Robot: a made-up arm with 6 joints.
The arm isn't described. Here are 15 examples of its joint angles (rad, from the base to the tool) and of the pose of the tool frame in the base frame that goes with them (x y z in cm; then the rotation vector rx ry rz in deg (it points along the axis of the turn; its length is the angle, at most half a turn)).
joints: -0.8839 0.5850 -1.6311 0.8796 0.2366 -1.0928
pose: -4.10 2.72 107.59 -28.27 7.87 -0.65
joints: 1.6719 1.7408 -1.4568 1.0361 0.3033 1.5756
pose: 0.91 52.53 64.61 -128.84 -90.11 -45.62
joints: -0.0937 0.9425 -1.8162 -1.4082 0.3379 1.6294
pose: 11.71 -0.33 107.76 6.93 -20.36 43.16
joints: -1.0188 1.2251 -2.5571 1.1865 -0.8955 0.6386
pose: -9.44 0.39 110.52 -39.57 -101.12 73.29
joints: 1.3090 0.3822 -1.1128 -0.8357 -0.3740 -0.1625
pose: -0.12 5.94 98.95 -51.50 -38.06 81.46
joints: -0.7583 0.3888 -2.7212 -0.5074 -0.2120 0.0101
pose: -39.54 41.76 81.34 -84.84 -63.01 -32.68
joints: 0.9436 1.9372 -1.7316 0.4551 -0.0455 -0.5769
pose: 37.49 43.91 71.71 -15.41 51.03 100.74
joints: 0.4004 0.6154 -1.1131 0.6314 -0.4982 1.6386
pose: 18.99 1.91 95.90 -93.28 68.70 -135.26
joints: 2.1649 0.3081 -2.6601 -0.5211 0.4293 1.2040
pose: 35.97 -43.24 82.46 -71.49 69.61 -109.54
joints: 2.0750 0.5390 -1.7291 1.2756 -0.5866 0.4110
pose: 15.44 -2.24 105.20 -90.29 20.49 -83.63
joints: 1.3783 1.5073 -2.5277 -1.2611 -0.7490 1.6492
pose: 0.65 15.75 111.08 -29.59 -52.40 166.39
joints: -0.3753 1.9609 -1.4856 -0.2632 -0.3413 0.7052
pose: 52.18 -19.88 60.91 40.37 23.51 46.32
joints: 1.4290 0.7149 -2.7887 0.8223 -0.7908 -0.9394
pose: 3.08 -44.02 92.99 65.34 -105.64 65.91
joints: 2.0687 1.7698 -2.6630 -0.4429 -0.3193 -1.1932
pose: -10.40 20.97 109.42 -38.64 -56.73 75.87
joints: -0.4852 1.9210 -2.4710 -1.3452 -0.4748 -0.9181
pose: 39.99 -12.29 96.38 -96.22 48.62 -58.44
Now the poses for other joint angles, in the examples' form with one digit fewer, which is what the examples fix.
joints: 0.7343 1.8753 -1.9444 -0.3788 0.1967 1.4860
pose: 41.8 34.2 81.6 68.9 31.6 103.3
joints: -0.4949 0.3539 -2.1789 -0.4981 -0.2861 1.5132
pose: -36.1 21.0 97.9 -55.6 -57.6 80.9
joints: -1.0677 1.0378 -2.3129 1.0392 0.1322 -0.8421
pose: -6.0 4.8 113.6 -32.5 -13.3 3.8
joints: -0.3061 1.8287 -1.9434 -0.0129 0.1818 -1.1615
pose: 49.0 -13.9 85.2 -36.5 70.0 8.3
